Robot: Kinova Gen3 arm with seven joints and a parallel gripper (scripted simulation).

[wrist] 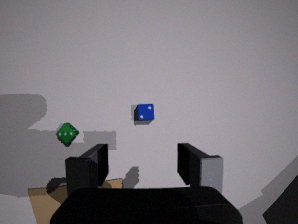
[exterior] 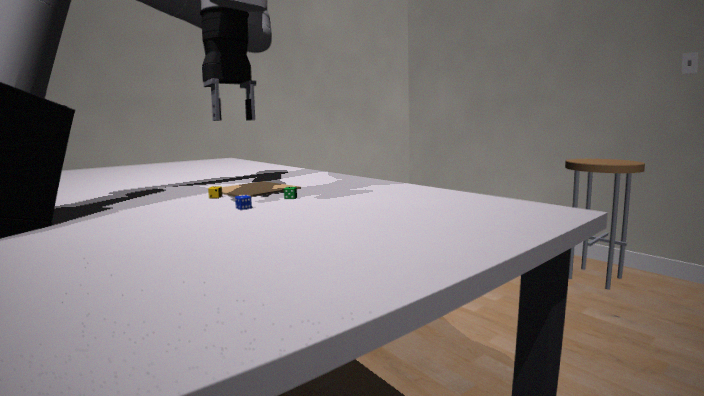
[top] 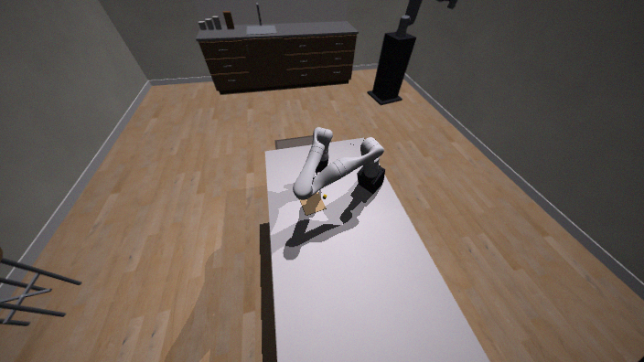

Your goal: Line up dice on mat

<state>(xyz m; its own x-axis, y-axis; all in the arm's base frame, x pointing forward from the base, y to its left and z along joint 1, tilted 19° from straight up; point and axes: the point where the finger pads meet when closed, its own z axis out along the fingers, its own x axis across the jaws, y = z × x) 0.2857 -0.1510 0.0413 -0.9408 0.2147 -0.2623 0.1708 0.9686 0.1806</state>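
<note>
The blue die lies 10 mm behind my hand, 30 mm to the right of it and 150 mm below it. Also, from my hand: tan mat: 110 mm ahead, 120 mm to the left, 160 mm below; then yellow die: 10 mm ahead, 100 mm to the left, 150 mm below; then green die: 90 mm ahead, 20 mm to the right, 150 mm below.
</note>
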